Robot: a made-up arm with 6 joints. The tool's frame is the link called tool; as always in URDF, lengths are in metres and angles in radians. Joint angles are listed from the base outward. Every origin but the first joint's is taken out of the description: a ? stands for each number. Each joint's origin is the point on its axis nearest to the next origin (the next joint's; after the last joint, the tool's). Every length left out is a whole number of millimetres.
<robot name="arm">
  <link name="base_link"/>
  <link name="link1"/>
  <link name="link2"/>
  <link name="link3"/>
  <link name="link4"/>
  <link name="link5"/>
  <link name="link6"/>
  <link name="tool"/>
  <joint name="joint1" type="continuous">
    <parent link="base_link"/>
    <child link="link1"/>
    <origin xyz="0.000 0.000 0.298" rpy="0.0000 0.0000 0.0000"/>
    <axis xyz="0 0 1"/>
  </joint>
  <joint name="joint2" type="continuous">
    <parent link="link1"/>
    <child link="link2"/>
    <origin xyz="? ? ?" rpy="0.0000 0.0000 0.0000"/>
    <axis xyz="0 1 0"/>
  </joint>
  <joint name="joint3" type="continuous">
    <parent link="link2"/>
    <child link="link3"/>
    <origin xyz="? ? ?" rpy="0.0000 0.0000 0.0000"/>
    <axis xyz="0 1 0"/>
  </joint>
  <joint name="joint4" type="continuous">
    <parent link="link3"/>
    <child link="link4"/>
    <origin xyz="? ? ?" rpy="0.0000 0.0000 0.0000"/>
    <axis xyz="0 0 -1"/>
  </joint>
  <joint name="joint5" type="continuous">
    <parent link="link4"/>
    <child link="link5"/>
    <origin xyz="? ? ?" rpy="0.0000 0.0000 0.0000"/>
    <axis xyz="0 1 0"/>
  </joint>
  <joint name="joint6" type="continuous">
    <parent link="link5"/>
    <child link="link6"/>
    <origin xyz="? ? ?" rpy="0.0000 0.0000 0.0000"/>
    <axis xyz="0 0 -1"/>
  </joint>
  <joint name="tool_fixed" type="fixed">
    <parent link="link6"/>
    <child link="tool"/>
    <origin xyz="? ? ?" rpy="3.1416 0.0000 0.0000"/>
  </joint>
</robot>
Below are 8 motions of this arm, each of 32 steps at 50 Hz.
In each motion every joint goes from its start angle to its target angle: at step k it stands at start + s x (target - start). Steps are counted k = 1, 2, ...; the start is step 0. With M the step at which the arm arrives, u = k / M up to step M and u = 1 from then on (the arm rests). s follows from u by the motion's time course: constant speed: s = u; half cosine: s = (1 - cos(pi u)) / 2; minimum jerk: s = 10 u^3 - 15 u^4 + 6 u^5.
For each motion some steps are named. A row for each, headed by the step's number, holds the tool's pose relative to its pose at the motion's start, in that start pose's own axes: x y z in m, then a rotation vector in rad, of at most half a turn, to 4 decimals.
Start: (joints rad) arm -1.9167 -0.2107 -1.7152 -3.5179 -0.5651 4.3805
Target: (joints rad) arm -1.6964 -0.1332 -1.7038 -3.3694 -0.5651 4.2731
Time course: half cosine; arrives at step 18
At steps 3, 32:
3: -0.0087 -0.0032 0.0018 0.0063 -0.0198 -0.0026
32: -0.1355 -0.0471 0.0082 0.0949 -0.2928 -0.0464

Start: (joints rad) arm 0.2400 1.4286 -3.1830 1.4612 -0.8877 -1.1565
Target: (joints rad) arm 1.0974 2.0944 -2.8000 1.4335 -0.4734 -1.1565
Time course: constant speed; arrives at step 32
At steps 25, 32:
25: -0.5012 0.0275 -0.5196 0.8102 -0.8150 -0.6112
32: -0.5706 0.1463 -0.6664 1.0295 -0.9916 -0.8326

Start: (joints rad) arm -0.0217 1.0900 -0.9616 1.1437 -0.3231 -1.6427
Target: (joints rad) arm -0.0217 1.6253 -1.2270 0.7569 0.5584 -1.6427
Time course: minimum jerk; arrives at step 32
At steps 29, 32:
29: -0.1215 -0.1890 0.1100 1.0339 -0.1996 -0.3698
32: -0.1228 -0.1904 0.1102 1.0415 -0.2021 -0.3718

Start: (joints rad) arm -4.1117 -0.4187 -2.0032 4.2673 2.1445 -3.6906
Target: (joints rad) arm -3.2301 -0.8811 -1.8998 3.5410 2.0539 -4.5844
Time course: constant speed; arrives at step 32
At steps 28, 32:
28: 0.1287 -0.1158 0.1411 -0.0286 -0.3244 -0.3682
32: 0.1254 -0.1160 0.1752 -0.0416 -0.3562 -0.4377

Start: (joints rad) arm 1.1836 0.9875 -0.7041 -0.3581 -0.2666 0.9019
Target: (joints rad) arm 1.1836 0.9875 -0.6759 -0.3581 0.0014 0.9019
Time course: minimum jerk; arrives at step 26
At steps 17, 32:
17: -0.0222 0.0208 0.0113 -0.1734 -0.1466 0.0012
32: -0.0292 0.0273 0.0137 -0.2249 -0.1903 0.0013

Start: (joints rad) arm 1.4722 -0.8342 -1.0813 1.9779 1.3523 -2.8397
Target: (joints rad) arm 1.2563 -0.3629 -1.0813 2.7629 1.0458 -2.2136
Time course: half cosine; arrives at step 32
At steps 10, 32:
10: -0.0573 -0.0199 -0.0398 -0.1862 -0.0976 0.2470
32: -0.2067 -0.1307 -0.2387 -1.0171 -0.2878 1.0101

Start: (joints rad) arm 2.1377 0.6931 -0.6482 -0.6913 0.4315 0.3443
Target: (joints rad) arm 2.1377 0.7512 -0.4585 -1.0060 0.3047 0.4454
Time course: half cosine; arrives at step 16
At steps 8, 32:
8: -0.0550 -0.0349 0.0351 0.0078 -0.0307 -0.1278
32: -0.1160 -0.0699 0.0617 0.0416 -0.0596 -0.2579

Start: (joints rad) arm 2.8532 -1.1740 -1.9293 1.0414 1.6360 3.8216
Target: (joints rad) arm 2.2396 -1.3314 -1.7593 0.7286 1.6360 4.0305
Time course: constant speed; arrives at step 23
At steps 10, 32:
10: 0.0049 -0.0052 0.0588 0.2962 -0.2707 0.1265
32: -0.0008 -0.0282 0.1275 0.6450 -0.6632 0.2814

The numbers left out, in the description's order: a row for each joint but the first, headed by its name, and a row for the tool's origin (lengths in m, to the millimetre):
joint2: 0.000 0.000 0.000
joint3: 0.038 0.000 0.201
joint4: 0.119 0.000 -0.524
joint5: 0.000 0.000 0.000
joint6: 0.061 0.000 -0.078
tool: 0.000 0.000 0.000

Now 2 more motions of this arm.
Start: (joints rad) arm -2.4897 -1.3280 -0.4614 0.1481 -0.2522 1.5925
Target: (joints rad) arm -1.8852 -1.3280 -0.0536 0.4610 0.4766 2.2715
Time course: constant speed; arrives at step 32
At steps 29, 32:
29: -0.1864 0.2981 -0.0901 -1.2750 -0.0740 0.8017
32: -0.2060 0.3230 -0.1167 -1.4193 -0.0431 0.8337

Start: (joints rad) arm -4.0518 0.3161 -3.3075 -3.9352 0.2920 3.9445
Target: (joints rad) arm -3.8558 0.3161 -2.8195 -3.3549 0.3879 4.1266
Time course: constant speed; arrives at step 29
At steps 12, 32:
12: -0.1282 -0.0265 -0.0135 -0.0542 -0.0994 0.4214
32: -0.2874 -0.1036 -0.0656 -0.2179 -0.2271 0.9891

